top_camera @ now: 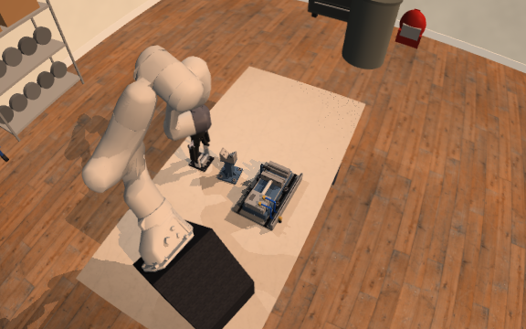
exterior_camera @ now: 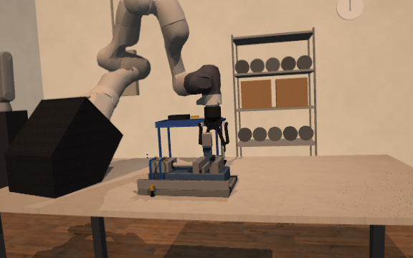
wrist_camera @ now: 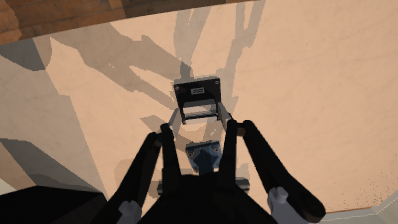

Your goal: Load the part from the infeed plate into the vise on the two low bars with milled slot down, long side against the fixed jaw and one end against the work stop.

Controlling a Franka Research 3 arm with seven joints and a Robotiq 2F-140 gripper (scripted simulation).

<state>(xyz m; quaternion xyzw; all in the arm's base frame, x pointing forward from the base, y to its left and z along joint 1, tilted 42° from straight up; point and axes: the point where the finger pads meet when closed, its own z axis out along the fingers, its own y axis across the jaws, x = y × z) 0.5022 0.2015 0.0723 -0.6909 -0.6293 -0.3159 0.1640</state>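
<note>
My gripper is now 20 mm above the part. Round my hand: vise: 360 mm to the right, 40 mm behind, 10 mm below; dark infeed plate: 50 mm below, 10 mm to the left.
</note>
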